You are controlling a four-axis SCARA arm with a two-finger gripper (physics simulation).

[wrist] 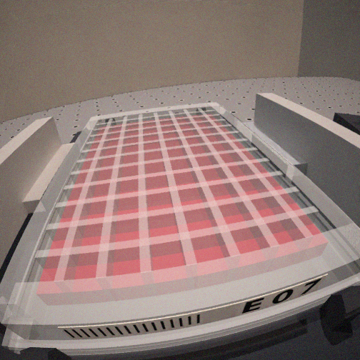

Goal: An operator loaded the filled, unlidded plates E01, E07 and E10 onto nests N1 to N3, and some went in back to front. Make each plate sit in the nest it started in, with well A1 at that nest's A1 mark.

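Observation:
A clear plate labelled E07 (182, 212), its wells filled with red liquid, fills the middle of the wrist view, with its label and barcode on the near edge. My gripper (158, 120) is shut on plate E07, with one pale finger along each long side. Dark nest parts (340, 320) show below the near edge. I cannot tell whether the plate touches the nest. The nest's name and its A1 mark do not show, and I cannot make out the plate's own A1 mark. Plates E01 and E10 do not show.
A pale perforated deck (200, 92) stretches behind the plate to a beige wall (150, 45). A dark block (348, 121) stands at the right edge, beyond the right finger.

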